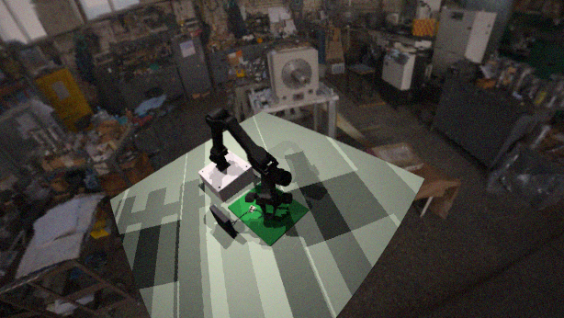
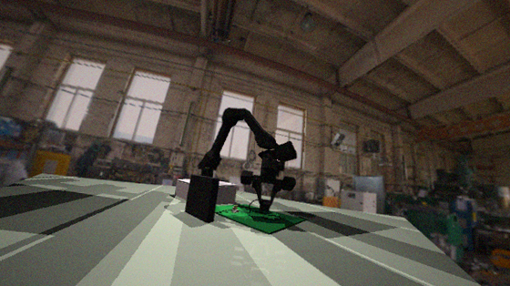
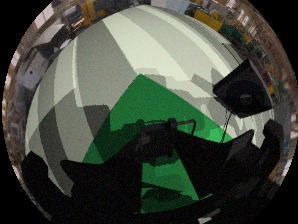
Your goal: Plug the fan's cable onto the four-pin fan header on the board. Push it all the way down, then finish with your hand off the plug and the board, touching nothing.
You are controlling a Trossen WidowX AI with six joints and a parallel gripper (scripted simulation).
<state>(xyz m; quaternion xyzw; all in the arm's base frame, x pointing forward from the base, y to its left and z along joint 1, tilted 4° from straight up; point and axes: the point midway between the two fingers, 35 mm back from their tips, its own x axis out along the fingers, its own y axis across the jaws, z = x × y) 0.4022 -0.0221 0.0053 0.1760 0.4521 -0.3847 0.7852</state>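
Now: the green board 80 mm behind my gripper tip, 70 mm below it and 40 mm to the left of it. Round my gripper tip: dark plug: 10 mm to the left, 10 mm behind; then black fan: 150 mm to the right, 130 mm behind.
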